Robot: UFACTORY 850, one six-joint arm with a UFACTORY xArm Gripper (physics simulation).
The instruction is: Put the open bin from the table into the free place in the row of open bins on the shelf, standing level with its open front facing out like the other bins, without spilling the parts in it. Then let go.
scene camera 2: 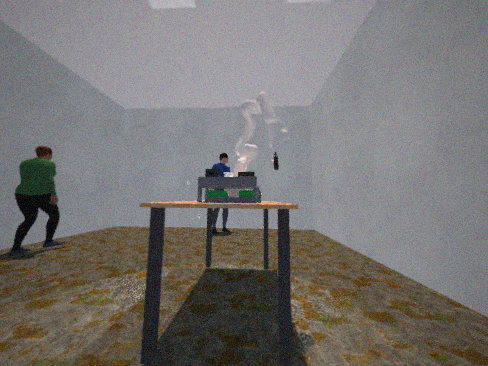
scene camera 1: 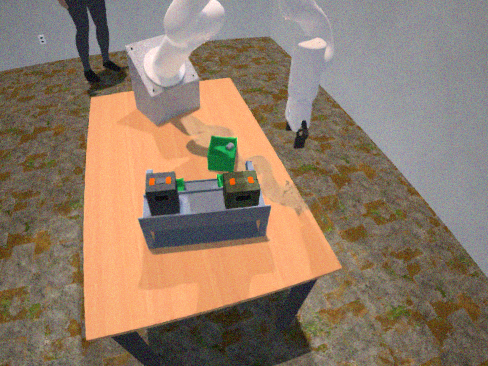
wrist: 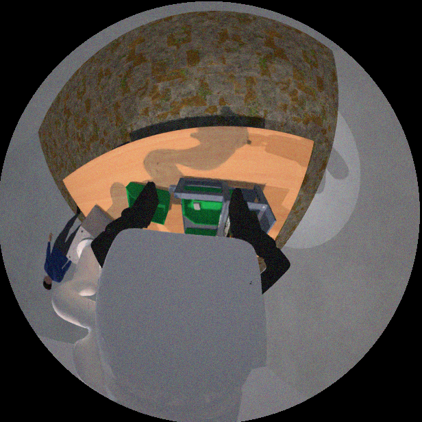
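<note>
The loose green open bin stands on the table, robot side of the shelf, with a small grey part visible inside. The blue-grey shelf holds two green bins, one near one end and one toward the other. A free place lies between them; the wrist camera's view of it is partly cut off by the gripper housing. My gripper is open and empty, high beyond the table's long edge, apart from the bins.
A dark grey box and an olive box, both with orange marks, stand on the shelf unit behind the bin row. The robot's base block is at the table's far end. A person in green and one in blue stand off the table.
</note>
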